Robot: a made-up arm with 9 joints. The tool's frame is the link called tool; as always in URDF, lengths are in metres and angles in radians. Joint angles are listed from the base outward.
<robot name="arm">
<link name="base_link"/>
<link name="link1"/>
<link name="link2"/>
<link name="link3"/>
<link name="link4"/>
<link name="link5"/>
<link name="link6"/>
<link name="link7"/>
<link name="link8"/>
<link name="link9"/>
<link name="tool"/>
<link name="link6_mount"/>
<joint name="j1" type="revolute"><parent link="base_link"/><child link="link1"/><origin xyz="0 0 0.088" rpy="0 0 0"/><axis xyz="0 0 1"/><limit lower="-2.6" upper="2.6"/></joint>
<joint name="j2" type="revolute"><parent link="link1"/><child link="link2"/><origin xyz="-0.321 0.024 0.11" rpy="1.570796 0 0"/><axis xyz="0 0 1"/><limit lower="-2.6" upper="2.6"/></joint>
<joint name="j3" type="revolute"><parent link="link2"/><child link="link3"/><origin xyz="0.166 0.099 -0.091" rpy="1.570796 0 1.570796"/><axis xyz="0 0 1"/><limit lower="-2.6" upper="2.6"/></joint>
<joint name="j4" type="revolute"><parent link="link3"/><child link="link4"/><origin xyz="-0.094 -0.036 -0.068" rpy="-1.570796 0 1.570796"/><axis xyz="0 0 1"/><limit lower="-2.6" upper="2.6"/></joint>
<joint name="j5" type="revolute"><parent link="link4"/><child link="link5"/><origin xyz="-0.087 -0.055 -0.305" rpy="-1.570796 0 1.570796"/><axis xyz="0 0 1"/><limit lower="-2.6" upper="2.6"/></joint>
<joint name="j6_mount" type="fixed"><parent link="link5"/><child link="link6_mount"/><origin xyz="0.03 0.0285 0.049" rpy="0 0 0"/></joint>
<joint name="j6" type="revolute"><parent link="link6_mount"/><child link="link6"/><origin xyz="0.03 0.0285 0.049" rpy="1.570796 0 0"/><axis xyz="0 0 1"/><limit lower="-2.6" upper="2.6"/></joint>
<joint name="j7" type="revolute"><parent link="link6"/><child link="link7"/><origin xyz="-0.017 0.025 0.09" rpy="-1.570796 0 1.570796"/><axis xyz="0 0 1"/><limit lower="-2.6" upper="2.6"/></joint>
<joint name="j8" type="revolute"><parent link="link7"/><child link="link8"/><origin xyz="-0.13 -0.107 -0.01" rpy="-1.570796 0 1.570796"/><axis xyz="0 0 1"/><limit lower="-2.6" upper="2.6"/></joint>
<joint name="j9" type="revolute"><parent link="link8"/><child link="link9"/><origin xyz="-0.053 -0.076 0.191" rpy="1.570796 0 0"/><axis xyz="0 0 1"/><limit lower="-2.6" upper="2.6"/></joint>
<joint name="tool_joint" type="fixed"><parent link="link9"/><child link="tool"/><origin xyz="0.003 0.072 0.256" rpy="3.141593 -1.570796 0"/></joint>
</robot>
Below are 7 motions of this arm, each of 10 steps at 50 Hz.
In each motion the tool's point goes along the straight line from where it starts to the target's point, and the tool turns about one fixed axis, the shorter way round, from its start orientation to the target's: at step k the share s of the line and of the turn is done. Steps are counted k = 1, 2, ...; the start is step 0. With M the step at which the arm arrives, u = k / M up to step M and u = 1 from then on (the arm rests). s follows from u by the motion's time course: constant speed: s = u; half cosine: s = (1 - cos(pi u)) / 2; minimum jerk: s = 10 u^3 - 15 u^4 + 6 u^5.
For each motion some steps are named. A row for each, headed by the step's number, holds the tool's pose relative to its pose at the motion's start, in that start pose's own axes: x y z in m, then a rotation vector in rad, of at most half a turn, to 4 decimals.
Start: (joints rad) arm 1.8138 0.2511 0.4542 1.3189 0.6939 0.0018 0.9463 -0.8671 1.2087
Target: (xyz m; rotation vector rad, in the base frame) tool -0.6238 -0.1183 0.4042 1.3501 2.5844 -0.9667
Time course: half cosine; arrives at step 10
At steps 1, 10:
1: -0.0010 -0.0024 -0.0012 0.0004 0.0030 -0.0049
10: -0.0401 -0.0960 -0.0472 0.0148 0.1216 -0.1990

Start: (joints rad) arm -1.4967 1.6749 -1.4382 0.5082 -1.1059 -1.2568 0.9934 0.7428 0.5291
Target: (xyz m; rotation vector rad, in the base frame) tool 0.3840 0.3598 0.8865 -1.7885 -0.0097 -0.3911
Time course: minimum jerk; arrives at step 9
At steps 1, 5, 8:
1: -0.0001 0.0002 -0.0004 0.0001 -0.0006 0.0003
5: -0.0053 0.0093 -0.0210 0.0073 -0.0293 0.0154
8: -0.0086 0.0153 -0.0344 0.0120 -0.0480 0.0253

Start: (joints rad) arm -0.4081 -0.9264 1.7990 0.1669 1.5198 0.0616 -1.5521 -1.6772 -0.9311
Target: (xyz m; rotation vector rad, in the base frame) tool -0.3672 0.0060 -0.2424 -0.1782 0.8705 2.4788
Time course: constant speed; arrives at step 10
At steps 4, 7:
4: 0.0280 0.0141 0.0248 -0.0076 -0.0497 0.0458
7: 0.0490 0.0248 0.0434 -0.0134 -0.0870 0.0801

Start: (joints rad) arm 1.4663 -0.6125 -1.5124 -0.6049 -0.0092 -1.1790 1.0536 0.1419 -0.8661
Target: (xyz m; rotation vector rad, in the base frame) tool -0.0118 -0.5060 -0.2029 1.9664 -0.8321 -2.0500
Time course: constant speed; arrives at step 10
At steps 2, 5, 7, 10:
2: -0.0043 -0.0113 -0.0019 -0.0072 0.0093 -0.0367
5: -0.0107 -0.0282 -0.0046 -0.0181 0.0232 -0.0918
7: -0.0150 -0.0395 -0.0065 -0.0253 0.0325 -0.1285
10: -0.0214 -0.0565 -0.0093 -0.0361 0.0464 -0.1836

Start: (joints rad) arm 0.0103 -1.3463 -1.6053 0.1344 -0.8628 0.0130 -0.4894 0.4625 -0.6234
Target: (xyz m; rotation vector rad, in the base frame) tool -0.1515 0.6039 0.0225 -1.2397 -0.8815 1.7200
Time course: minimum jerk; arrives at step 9
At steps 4, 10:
4: 0.0002 0.0238 0.0060 0.0359 -0.0171 0.0227
10: 0.0005 0.0600 0.0152 0.0905 -0.0430 0.0573

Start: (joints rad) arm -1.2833 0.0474 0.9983 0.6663 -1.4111 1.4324 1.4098 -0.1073 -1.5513
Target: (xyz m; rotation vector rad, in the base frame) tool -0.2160 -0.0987 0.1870 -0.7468 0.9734 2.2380
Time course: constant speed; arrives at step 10
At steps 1, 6, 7, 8, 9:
1: -0.0037 -0.0006 0.0022 -0.0042 0.0121 -0.0083
6: -0.0219 -0.0036 0.0135 -0.0252 0.0727 -0.0500
7: -0.0256 -0.0042 0.0157 -0.0294 0.0848 -0.0584
8: -0.0292 -0.0048 0.0180 -0.0336 0.0969 -0.0667
9: -0.0329 -0.0054 0.0202 -0.0378 0.1090 -0.0750

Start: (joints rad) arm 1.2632 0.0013 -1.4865 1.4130 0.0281 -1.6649 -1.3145 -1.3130 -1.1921
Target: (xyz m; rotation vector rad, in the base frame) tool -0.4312 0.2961 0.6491 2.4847 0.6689 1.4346
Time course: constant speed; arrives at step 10
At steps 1, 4, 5, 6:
1: -0.0060 -0.0002 -0.0005 0.0056 0.0011 -0.0134
4: -0.0240 -0.0008 -0.0019 0.0225 0.0044 -0.0536
5: -0.0300 -0.0011 -0.0023 0.0281 0.0055 -0.0670
6: -0.0360 -0.0013 -0.0028 0.0337 0.0066 -0.0804

